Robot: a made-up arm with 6 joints. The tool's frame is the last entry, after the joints.
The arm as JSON. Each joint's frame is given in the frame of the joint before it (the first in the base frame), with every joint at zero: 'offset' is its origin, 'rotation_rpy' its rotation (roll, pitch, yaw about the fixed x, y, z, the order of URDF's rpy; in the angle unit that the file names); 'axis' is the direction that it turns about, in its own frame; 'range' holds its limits. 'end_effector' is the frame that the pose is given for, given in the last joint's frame.
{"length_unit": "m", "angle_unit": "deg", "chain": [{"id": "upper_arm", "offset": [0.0, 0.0, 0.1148], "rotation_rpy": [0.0, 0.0, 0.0], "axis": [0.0, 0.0, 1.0], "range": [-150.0, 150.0]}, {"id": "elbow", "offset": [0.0, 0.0, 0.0], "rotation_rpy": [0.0, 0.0, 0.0], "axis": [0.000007, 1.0, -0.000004], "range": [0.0, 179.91]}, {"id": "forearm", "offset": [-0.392, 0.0, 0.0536], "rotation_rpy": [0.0, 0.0, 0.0], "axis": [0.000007, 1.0, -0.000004], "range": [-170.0, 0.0]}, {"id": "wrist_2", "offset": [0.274, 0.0, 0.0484], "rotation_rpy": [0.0, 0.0, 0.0], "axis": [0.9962, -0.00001, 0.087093], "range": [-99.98, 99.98]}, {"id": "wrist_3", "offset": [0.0, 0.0, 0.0], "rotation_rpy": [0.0, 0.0, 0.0], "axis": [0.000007, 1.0, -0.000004], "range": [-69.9, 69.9]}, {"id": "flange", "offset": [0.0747, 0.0, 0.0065], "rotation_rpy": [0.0, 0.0, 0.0], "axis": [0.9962, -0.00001, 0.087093], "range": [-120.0, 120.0]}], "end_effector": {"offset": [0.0, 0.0, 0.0], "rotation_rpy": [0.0, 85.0, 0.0]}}
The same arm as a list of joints. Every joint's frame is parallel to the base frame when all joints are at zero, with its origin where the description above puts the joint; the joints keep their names.
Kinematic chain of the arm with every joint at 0, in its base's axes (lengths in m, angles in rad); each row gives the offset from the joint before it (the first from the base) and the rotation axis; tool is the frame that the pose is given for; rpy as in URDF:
upper_arm: xyz 0 0 0.1148 axis +z
elbow: xyz 0 0 0 axis +y
forearm: xyz -0.392 0 0.0536 axis +y
wrist_2: xyz 0.274 0 0.0484 axis 0.9962 0 0.0871
wrist_3: xyz 0 0 0 axis +y
flange: xyz 0.0747 0 0.0065 axis 0.9962 0 0.0871
tool: xyz 0 0 0 rpy 0 1.4835 0
Joint limits (rad, base to tool): -2.618..2.618 0..3.14 -2.9671..0 -1.745..1.745 -1.22..1.22 -2.0944..2.0944

